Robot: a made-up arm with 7 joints.
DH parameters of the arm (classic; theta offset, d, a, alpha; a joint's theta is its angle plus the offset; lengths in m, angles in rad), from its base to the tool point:
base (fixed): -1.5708 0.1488 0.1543 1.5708
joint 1: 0 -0.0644 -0.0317 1.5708
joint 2: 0 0.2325 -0.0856 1.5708
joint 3: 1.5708 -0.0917 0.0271 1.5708
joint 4: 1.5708 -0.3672 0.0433 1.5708
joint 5: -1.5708 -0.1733 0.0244 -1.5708
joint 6: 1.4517 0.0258 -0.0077 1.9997
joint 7: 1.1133 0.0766 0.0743 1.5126
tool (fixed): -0.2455 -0.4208 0 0
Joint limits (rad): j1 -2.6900..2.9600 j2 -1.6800..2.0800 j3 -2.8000..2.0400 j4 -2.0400..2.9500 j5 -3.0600..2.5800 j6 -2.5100..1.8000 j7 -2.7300..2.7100
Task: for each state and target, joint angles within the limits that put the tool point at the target. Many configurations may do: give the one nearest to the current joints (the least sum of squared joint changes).
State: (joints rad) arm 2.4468 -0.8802 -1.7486 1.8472 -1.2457 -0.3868 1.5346
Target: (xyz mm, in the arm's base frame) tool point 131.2 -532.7 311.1
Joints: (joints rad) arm 2.2599 -0.7750 -1.8797 1.6842 -1.0541 0.0538 1.1688
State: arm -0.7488 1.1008 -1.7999 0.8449 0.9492 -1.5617 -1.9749
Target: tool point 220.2 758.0 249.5
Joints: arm -1.1906 0.6594 -1.8624 1.3522 1.0069 -1.2366 -2.0971
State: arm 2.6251 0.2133 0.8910 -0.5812 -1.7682 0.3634 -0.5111
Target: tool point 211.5 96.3 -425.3
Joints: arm 2.2597 0.5053 0.9755 -0.8628 -1.5191 0.5900 -0.9414
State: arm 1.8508 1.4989 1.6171 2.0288 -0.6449 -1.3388 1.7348
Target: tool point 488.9 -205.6 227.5
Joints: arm 1.9350 1.9580 1.7689 2.4216 -0.3719 -1.1898 1.8358
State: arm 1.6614 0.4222 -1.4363 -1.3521 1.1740 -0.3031 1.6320
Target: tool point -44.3 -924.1 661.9
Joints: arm 2.2492 0.3447 -1.8373 -1.3320 1.4456 -0.1870 1.7076
